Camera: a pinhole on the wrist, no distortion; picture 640 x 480 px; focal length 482.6 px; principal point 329.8 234.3 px. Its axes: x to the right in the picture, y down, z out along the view. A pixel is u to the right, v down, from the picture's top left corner.
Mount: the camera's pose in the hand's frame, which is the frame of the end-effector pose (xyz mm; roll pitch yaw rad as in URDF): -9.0 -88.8 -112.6 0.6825 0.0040 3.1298
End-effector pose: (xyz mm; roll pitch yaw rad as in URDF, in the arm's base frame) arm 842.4 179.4 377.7 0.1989 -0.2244 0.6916
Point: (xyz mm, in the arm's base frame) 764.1 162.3 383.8
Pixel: 491 182
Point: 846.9 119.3 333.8
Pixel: 518 395
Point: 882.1 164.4 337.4
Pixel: 218 312
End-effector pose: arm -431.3 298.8 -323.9 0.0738 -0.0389 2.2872
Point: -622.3 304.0 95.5
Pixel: 198 338
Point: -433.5 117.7 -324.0
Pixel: 616 28
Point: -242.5 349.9 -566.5
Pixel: behind the camera
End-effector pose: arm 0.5 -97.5 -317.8 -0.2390 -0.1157 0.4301
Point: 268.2 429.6 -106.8
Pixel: outside the picture
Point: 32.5 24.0 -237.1
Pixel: 154 232
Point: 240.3 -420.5 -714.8
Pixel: behind the camera
